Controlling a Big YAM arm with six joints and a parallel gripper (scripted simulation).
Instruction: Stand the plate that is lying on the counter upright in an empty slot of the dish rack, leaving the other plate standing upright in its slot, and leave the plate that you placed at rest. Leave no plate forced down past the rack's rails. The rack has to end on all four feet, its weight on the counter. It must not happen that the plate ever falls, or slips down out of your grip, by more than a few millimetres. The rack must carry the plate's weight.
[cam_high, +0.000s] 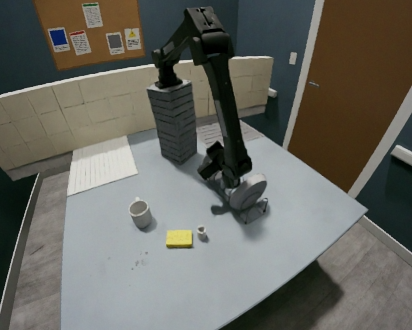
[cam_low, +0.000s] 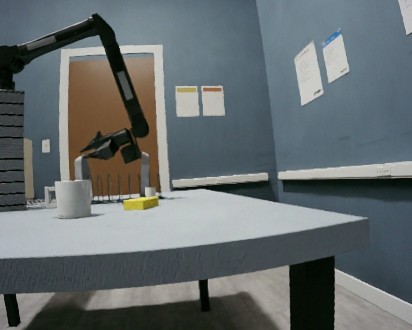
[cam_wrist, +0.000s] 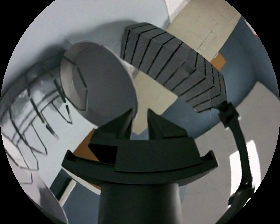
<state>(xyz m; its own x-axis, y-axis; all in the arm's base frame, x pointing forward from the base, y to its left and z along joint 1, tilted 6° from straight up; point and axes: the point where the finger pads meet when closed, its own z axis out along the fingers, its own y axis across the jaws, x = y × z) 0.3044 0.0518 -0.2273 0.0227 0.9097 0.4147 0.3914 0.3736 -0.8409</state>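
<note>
Right now my hand is 100 mm above the white plate, 30 mm to the right of it and 10 mm past it. Also, from my hand: white draining mat 520 mm to the right, 500 mm behind, 190 mm below; then white mug 380 mm to the right, 160 mm below, 60 mm ahead; then small white cup 250 mm ahead, 200 mm to the right, 180 mm below.
</note>
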